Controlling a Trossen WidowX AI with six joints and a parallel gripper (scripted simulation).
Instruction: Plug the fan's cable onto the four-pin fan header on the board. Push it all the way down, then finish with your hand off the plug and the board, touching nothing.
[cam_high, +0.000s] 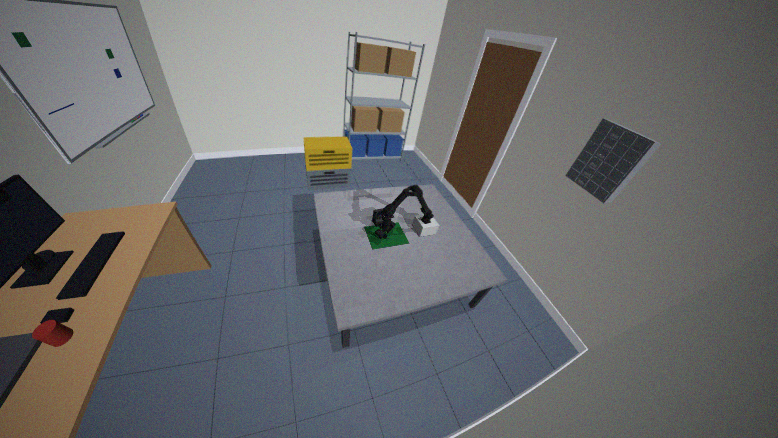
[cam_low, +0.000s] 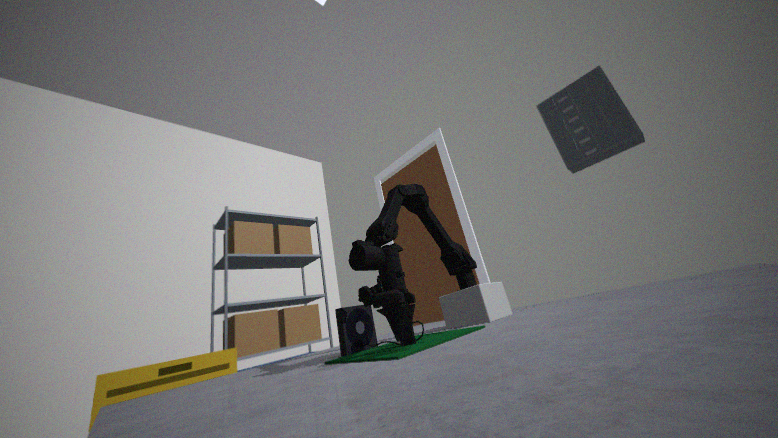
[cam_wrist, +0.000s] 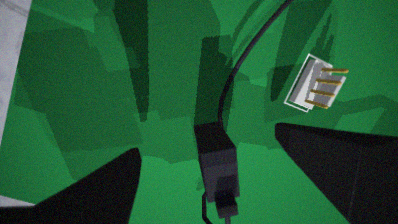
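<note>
The green board lies 3 cm below my gripper tip, 3 cm behind it and 2 cm to the right of it. Also, from my gripper tip: white four-pin fan header: 6 cm behind, 5 cm to the right, 2 cm below; dark fan plug: 1 cm to the left; black fan: 19 cm to the right, 6 cm behind, 4 cm above.
</note>
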